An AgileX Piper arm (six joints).
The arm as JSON. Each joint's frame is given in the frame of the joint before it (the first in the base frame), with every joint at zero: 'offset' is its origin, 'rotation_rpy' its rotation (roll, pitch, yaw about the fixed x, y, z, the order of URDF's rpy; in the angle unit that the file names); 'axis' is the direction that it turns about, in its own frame. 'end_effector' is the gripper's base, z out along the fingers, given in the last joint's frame.
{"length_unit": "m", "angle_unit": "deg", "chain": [
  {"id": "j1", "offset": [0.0, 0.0, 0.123], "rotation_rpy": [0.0, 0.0, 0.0], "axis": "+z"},
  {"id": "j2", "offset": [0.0, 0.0, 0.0], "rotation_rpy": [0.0, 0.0, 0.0], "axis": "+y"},
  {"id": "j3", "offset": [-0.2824, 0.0, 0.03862], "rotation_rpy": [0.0, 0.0, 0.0], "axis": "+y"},
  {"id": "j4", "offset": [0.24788, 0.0, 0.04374], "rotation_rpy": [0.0, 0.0, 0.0], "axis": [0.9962, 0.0, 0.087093]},
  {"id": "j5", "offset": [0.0, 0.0, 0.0], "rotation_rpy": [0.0, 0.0, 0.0], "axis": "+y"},
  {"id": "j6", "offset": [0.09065, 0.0, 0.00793], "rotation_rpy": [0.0, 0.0, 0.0], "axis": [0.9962, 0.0, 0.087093]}
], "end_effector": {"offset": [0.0, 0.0, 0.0], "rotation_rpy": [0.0, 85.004, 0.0]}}
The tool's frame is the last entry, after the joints.
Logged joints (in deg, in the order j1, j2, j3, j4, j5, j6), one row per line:
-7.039, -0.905, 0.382, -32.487, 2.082, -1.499
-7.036, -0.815, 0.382, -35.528, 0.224, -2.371
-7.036, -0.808, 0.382, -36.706, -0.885, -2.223
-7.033, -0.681, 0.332, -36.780, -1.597, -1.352
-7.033, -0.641, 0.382, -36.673, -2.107, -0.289
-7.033, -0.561, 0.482, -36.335, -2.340, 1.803
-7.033, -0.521, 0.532, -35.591, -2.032, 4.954
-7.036, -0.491, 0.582, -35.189, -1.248, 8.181
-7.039, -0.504, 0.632, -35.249, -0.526, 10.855
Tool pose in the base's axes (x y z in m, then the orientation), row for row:
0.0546, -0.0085, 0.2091, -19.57, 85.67, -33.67
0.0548, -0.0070, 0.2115, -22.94, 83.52, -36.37
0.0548, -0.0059, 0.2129, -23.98, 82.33, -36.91
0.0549, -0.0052, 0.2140, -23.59, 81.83, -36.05
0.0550, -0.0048, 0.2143, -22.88, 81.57, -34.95
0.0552, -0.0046, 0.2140, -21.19, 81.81, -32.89
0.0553, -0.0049, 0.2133, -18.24, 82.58, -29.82
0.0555, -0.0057, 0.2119, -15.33, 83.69, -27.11
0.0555, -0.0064, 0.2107, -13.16, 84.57, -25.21
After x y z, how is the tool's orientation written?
As a rotation vector, in degrees.
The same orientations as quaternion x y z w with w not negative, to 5 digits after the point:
-0.15222, 0.66637, -0.26189, 0.68132
-0.17851, 0.64991, -0.28301, 0.68239
-0.18687, 0.64158, -0.28763, 0.68609
-0.18423, 0.63907, -0.28154, 0.69165
-0.17905, 0.63834, -0.27351, 0.69689
-0.16621, 0.64171, -0.25799, 0.70287
-0.14342, 0.64931, -0.23447, 0.70912
-0.12065, 0.65863, -0.21335, 0.71143
-0.10359, 0.66567, -0.19843, 0.71188

